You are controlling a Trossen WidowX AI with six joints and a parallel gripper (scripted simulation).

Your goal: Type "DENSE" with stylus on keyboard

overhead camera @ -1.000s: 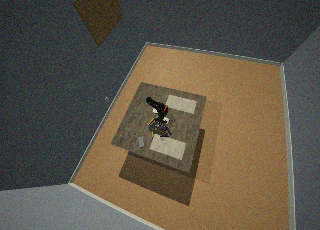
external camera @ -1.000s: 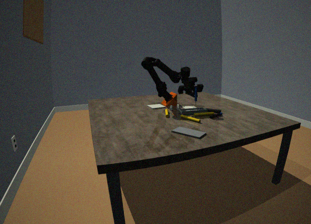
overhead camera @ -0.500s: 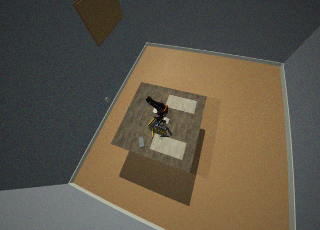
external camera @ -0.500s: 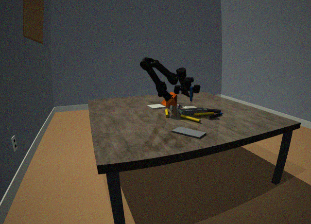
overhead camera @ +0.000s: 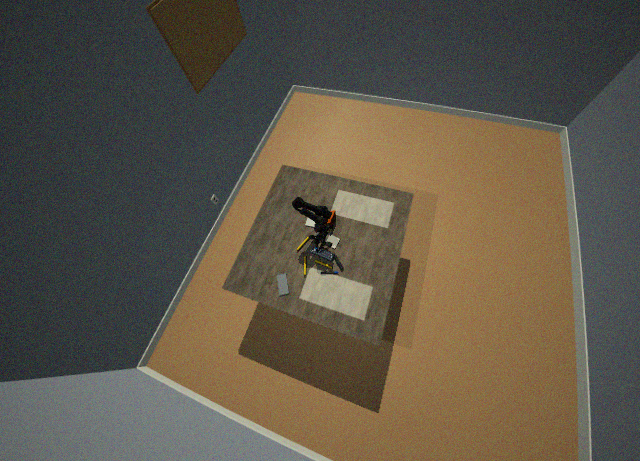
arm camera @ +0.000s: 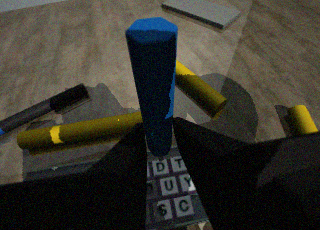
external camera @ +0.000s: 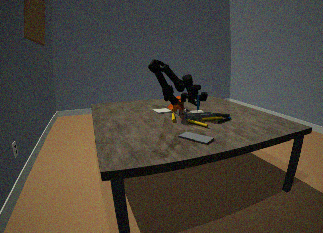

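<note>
Right now my gripper tip is 170 mm to the right of the blue-capped pen, 100 mm short of it and 80 mm above it. Round my gripper tip: grey slab: 330 mm ahead, 180 mm to the right, 90 mm below; then yellow marker: 160 mm to the right, 80 mm below, 40 mm behind; then blue stylus: 20 mm below.
</note>
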